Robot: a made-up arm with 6 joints.
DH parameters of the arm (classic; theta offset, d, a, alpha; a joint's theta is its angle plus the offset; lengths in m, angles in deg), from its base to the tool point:
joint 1: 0 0.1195 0 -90
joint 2: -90 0 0.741 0
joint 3: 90 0.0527 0 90
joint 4: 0 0.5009 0 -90
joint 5: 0 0 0 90
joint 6: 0 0.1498 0 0
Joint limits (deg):
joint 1: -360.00..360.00
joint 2: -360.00..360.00
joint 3: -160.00..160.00
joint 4: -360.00..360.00
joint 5: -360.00..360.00
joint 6: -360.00..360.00
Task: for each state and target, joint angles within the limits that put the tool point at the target. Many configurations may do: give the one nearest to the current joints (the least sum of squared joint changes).
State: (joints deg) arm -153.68 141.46 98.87 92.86 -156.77 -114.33
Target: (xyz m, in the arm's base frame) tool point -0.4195 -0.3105 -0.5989
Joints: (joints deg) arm -143.35 120.54 78.29 89.78 -158.87 -114.33
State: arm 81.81 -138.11 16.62 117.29 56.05 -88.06
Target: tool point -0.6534 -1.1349 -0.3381
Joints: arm 64.18 -110.92 5.39 117.61 18.10 -88.06
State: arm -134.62 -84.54 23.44 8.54 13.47 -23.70
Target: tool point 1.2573 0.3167 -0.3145
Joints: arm -163.26 -118.02 17.04 9.33 14.81 -23.70
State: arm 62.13 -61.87 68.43 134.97 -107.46 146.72
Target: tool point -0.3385 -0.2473 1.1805
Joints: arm 30.45 -42.66 39.19 140.89 -86.54 146.72
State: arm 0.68 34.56 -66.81 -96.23 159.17 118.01
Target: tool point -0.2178 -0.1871 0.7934
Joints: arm 33.38 7.20 -103.44 -102.54 142.45 118.01
